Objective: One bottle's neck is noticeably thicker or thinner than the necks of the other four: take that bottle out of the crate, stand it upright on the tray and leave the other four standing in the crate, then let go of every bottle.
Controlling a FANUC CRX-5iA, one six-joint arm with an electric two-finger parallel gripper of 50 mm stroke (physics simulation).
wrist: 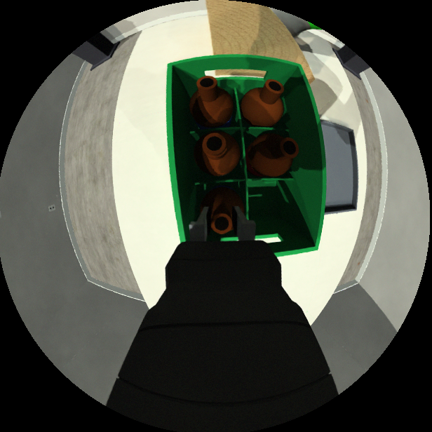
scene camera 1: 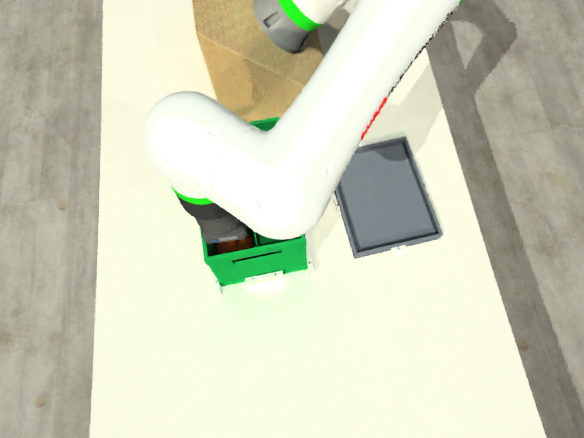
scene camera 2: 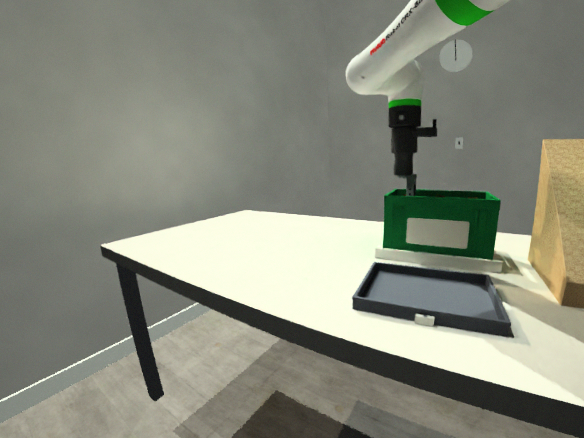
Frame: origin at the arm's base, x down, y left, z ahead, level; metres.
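Seen in the pictures: arm's base at its link origin: (scene camera 1: 278, 24).
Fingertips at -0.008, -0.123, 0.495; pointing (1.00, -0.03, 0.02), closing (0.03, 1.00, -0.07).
Observation:
Pixels of each thing's middle, then the offset from my fingertips to it, as dx, dy, dz. "pt": a spot on its surface instead. Level surfaces: height alone.
- green crate at the middle of its body: (scene camera 1: 249, 203) (scene camera 2: 437, 224) +0.071, +0.032, -0.086
- dark grey tray at a spot on its surface: (scene camera 2: 435, 290) pt +0.154, +0.290, -0.127
- white table at its surface level: dx +0.159
The green crate (scene camera 1: 260, 267) (scene camera 2: 440, 205) (wrist: 172, 150) holds five brown bottles in the wrist view. Two bottles (wrist: 212, 107) (wrist: 261, 107) stand in the far row. Two bottles (wrist: 220, 157) (wrist: 270, 159) stand in the middle row; the left one's neck looks wider than the others. The fifth bottle (wrist: 222, 202) is in the near left compartment, and the near right compartment is empty. My gripper (wrist: 221, 215) is shut on the neck of this near left bottle, with the fingertips at the crate's top in the second scene view. The dark grey tray (scene camera 1: 395, 200) (scene camera 2: 435, 290) (wrist: 341, 167) is empty.
A wood-coloured block (scene camera 1: 250, 75) (scene camera 2: 560, 215) (wrist: 245, 30) stands close behind the crate. The tray lies beside the crate on the white table (scene camera 1: 325, 350) (scene camera 2: 240, 260). The crate walls and green dividers (wrist: 244, 150) surround the bottles. The arm hides much of the crate in the first scene view.

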